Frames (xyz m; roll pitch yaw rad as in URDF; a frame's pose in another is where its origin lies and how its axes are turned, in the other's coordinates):
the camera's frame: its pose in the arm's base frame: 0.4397 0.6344 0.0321 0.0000 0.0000 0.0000
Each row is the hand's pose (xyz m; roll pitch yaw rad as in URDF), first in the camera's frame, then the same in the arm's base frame.
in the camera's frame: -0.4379 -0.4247 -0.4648 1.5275 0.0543 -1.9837
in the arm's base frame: 0.0018 0.2097 -0.4327 1.5275 0.0543 -1.9837
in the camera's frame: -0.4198 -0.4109 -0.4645 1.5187 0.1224 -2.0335
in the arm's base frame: 0.0199 0.2235 -0.4324 1.5187 0.1224 -2.0335
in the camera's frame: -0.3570 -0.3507 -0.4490 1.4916 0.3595 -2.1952
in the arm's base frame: 0.0827 0.2837 -0.4169 1.4916 0.3595 -2.1952
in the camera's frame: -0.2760 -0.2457 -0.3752 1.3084 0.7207 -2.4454
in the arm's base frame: 0.1637 0.3887 -0.3431 1.3084 0.7207 -2.4454
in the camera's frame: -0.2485 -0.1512 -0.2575 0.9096 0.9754 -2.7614
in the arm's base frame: 0.1912 0.4832 -0.2254 0.9096 0.9754 -2.7614
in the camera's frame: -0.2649 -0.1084 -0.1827 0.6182 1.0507 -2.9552
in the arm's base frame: 0.1748 0.5260 -0.1506 0.6182 1.0507 -2.9552
